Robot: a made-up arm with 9 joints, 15 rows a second.
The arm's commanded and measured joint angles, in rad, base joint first. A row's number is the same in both.
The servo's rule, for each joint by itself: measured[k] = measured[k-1] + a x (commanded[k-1-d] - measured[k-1]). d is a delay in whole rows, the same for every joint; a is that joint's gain. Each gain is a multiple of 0.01, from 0.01 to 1. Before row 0 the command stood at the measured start. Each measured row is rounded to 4 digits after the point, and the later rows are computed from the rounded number. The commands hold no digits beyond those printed.
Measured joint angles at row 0: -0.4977, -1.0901, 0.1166, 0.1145, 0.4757, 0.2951, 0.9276, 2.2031, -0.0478
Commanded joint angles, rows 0 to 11: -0.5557, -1.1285, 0.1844, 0.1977, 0.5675, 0.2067, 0.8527, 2.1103, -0.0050; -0.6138, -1.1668, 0.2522, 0.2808, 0.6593, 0.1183, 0.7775, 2.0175, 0.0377; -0.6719, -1.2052, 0.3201, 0.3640, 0.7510, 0.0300, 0.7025, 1.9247, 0.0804; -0.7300, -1.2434, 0.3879, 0.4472, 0.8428, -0.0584, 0.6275, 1.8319, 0.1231; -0.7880, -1.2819, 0.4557, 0.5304, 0.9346, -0.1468, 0.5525, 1.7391, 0.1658; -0.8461, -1.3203, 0.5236, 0.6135, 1.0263, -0.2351, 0.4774, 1.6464, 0.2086; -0.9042, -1.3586, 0.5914, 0.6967, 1.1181, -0.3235, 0.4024, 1.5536, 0.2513; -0.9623, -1.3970, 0.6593, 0.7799, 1.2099, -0.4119, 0.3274, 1.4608, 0.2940; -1.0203, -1.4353, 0.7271, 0.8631, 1.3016, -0.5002, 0.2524, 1.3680, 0.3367; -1.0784, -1.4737, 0.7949, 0.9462, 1.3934, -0.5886, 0.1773, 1.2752, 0.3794; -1.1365, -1.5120, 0.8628, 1.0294, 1.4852, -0.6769, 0.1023, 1.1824, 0.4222; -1.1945, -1.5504, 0.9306, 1.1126, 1.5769, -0.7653, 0.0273, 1.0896, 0.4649
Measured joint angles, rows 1 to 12: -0.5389, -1.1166, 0.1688, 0.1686, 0.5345, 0.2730, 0.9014, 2.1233, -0.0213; -0.5921, -1.1512, 0.2330, 0.2415, 0.6144, 0.2343, 0.8580, 2.0323, 0.0153; -0.6488, -1.1885, 0.3001, 0.3211, 0.7018, 0.1832, 0.8036, 1.9398, 0.0557; -0.7065, -1.2264, 0.3677, 0.4031, 0.7920, 0.1228, 0.7420, 1.8470, 0.0975; -0.7644, -1.2647, 0.4355, 0.4858, 0.8833, 0.0554, 0.6757, 1.7542, 0.1398; -0.8224, -1.3031, 0.5033, 0.5688, 0.9748, -0.0172, 0.6063, 1.6615, 0.1825; -0.8805, -1.3414, 0.5711, 0.6519, 1.0665, -0.0938, 0.5349, 1.5687, 0.2252; -0.9386, -1.3798, 0.6390, 0.7351, 1.1583, -0.1733, 0.4623, 1.4759, 0.2679; -0.9966, -1.4181, 0.7068, 0.8183, 1.2500, -0.2550, 0.3888, 1.3831, 0.3106; -1.0547, -1.4565, 0.7746, 0.9014, 1.3418, -0.3384, 0.3148, 1.2903, 0.3533; -1.1128, -1.4948, 0.8425, 0.9846, 1.4336, -0.4230, 0.2404, 1.1975, 0.3960; -1.1708, -1.5332, 0.9103, 1.0678, 1.5253, -0.5086, 0.1658, 1.1047, 0.4387
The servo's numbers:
d 0
a 0.71 0.69 0.77 0.65 0.64 0.25 0.35 0.86 0.62

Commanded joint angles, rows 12 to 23: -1.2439, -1.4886, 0.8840, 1.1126, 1.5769, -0.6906, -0.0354, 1.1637, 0.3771; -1.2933, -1.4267, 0.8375, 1.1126, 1.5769, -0.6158, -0.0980, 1.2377, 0.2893; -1.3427, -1.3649, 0.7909, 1.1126, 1.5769, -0.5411, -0.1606, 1.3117, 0.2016; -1.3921, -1.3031, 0.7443, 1.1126, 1.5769, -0.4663, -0.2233, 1.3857, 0.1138; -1.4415, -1.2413, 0.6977, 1.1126, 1.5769, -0.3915, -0.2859, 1.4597, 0.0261; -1.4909, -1.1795, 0.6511, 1.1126, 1.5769, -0.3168, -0.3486, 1.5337, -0.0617; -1.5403, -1.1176, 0.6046, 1.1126, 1.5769, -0.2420, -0.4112, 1.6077, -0.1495; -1.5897, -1.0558, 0.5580, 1.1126, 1.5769, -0.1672, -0.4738, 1.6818, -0.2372; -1.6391, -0.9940, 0.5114, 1.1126, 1.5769, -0.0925, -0.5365, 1.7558, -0.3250; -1.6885, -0.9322, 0.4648, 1.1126, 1.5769, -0.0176, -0.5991, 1.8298, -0.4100; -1.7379, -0.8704, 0.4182, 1.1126, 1.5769, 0.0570, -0.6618, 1.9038, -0.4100; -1.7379, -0.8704, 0.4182, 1.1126, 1.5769, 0.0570, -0.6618, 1.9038, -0.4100
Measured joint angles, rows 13 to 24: -1.2227, -1.5024, 0.8900, 1.0969, 1.5583, -0.5541, 0.0954, 1.1554, 0.4005; -1.2728, -1.4502, 0.8496, 1.1071, 1.5702, -0.5695, 0.0277, 1.2262, 0.3316; -1.3224, -1.3913, 0.8044, 1.1107, 1.5745, -0.5624, -0.0382, 1.2997, 0.2510; -1.3719, -1.3304, 0.7581, 1.1119, 1.5760, -0.5384, -0.1030, 1.3737, 0.1659; -1.4213, -1.2689, 0.7116, 1.1124, 1.5766, -0.5017, -0.1670, 1.4477, 0.0792; -1.4707, -1.2072, 0.6650, 1.1125, 1.5768, -0.4555, -0.2306, 1.5217, -0.0082; -1.5201, -1.1454, 0.6185, 1.1126, 1.5769, -0.4021, -0.2938, 1.5957, -0.0958; -1.5695, -1.0836, 0.5719, 1.1126, 1.5769, -0.3434, -0.3568, 1.6697, -0.1835; -1.6189, -1.0218, 0.5253, 1.1126, 1.5769, -0.2807, -0.4197, 1.7437, -0.2712; -1.6683, -0.9600, 0.4787, 1.1126, 1.5769, -0.2149, -0.4825, 1.8177, -0.3573; -1.7177, -0.8982, 0.4321, 1.1126, 1.5769, -0.1469, -0.5453, 1.8917, -0.3900; -1.7320, -0.8790, 0.4214, 1.1126, 1.5769, -0.0959, -0.5861, 1.9021, -0.4024
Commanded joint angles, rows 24 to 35: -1.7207, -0.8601, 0.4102, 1.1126, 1.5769, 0.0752, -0.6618, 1.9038, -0.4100; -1.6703, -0.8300, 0.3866, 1.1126, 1.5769, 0.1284, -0.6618, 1.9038, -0.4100; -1.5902, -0.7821, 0.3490, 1.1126, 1.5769, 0.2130, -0.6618, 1.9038, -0.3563; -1.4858, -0.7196, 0.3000, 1.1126, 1.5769, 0.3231, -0.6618, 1.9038, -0.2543; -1.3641, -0.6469, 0.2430, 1.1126, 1.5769, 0.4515, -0.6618, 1.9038, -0.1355; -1.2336, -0.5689, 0.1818, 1.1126, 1.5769, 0.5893, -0.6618, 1.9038, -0.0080; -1.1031, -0.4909, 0.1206, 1.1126, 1.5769, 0.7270, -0.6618, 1.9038, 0.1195; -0.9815, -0.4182, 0.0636, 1.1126, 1.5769, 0.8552, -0.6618, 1.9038, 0.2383; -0.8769, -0.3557, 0.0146, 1.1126, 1.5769, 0.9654, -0.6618, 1.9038, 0.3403; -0.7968, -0.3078, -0.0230, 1.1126, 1.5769, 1.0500, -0.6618, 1.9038, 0.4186; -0.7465, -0.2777, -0.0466, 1.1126, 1.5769, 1.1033, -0.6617, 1.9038, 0.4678; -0.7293, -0.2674, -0.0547, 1.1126, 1.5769, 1.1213, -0.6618, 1.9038, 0.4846
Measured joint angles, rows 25 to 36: -1.7240, -0.8660, 0.4128, 1.1126, 1.5769, -0.0531, -0.6126, 1.9036, -0.4071; -1.6859, -0.8412, 0.3926, 1.1126, 1.5769, -0.0077, -0.6298, 1.9038, -0.4089; -1.6180, -0.8004, 0.3590, 1.1126, 1.5769, 0.0475, -0.6410, 1.9038, -0.3763; -1.5241, -0.7446, 0.3136, 1.1126, 1.5769, 0.1164, -0.6483, 1.9038, -0.3007; -1.4105, -0.6772, 0.2592, 1.1126, 1.5769, 0.2002, -0.6530, 1.9038, -0.1983; -1.2849, -0.6025, 0.1996, 1.1126, 1.5769, 0.2975, -0.6561, 1.9038, -0.0803; -1.1558, -0.5255, 0.1388, 1.1126, 1.5769, 0.4049, -0.6581, 1.9038, 0.0436; -1.0320, -0.4515, 0.0809, 1.1126, 1.5769, 0.5175, -0.6594, 1.9038, 0.1643; -0.9219, -0.3854, 0.0298, 1.1126, 1.5769, 0.6295, -0.6602, 1.9038, 0.2734; -0.8331, -0.3319, -0.0109, 1.1126, 1.5769, 0.7346, -0.6608, 1.9038, 0.3634; -0.7716, -0.2945, -0.0384, 1.1126, 1.5769, 0.8268, -0.6611, 1.9038, 0.4281; -0.7416, -0.2758, -0.0510, 1.1126, 1.5769, 0.9004, -0.6613, 1.9038, 0.4631
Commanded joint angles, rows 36 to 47: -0.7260, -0.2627, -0.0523, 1.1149, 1.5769, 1.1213, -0.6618, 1.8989, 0.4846; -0.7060, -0.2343, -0.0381, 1.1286, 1.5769, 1.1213, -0.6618, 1.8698, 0.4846; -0.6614, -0.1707, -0.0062, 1.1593, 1.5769, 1.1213, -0.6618, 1.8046, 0.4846; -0.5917, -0.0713, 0.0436, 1.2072, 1.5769, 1.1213, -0.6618, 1.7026, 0.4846; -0.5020, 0.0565, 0.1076, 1.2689, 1.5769, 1.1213, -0.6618, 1.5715, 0.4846; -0.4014, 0.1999, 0.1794, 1.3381, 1.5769, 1.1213, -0.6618, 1.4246, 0.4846; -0.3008, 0.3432, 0.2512, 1.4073, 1.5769, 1.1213, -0.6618, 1.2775, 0.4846; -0.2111, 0.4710, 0.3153, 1.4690, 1.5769, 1.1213, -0.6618, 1.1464, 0.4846; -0.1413, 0.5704, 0.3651, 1.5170, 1.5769, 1.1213, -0.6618, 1.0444, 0.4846; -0.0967, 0.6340, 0.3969, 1.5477, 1.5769, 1.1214, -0.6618, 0.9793, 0.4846; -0.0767, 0.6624, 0.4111, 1.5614, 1.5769, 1.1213, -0.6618, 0.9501, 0.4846; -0.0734, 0.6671, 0.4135, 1.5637, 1.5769, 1.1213, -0.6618, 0.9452, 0.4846
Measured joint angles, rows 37 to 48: -0.7305, -0.2668, -0.0520, 1.1141, 1.5769, 0.9556, -0.6615, 1.8996, 0.4764; -0.7131, -0.2444, -0.0413, 1.1235, 1.5769, 0.9970, -0.6616, 1.8740, 0.4815; -0.6764, -0.1935, -0.0143, 1.1468, 1.5769, 1.0281, -0.6617, 1.8143, 0.4834; -0.6163, -0.1092, 0.0303, 1.1861, 1.5769, 1.0514, -0.6617, 1.7182, 0.4841; -0.5351, 0.0051, 0.0898, 1.2399, 1.5769, 1.0689, -0.6617, 1.5920, 0.4844; -0.4402, 0.1395, 0.1588, 1.3037, 1.5769, 1.0820, -0.6617, 1.4480, 0.4845; -0.3412, 0.2801, 0.2299, 1.3710, 1.5769, 1.0918, -0.6617, 1.3014, 0.4846; -0.2488, 0.4118, 0.2957, 1.4347, 1.5769, 1.0992, -0.6617, 1.1681, 0.4846; -0.1725, 0.5212, 0.3491, 1.4882, 1.5769, 1.1047, -0.6617, 1.0617, 0.4846; -0.1187, 0.5990, 0.3859, 1.5269, 1.5769, 1.1089, -0.6617, 0.9908, 0.4846; -0.0889, 0.6427, 0.4053, 1.5493, 1.5769, 1.1120, -0.6617, 0.9558, 0.4846; -0.0779, 0.6595, 0.4116, 1.5587, 1.5769, 1.1143, -0.6617, 0.9467, 0.4846
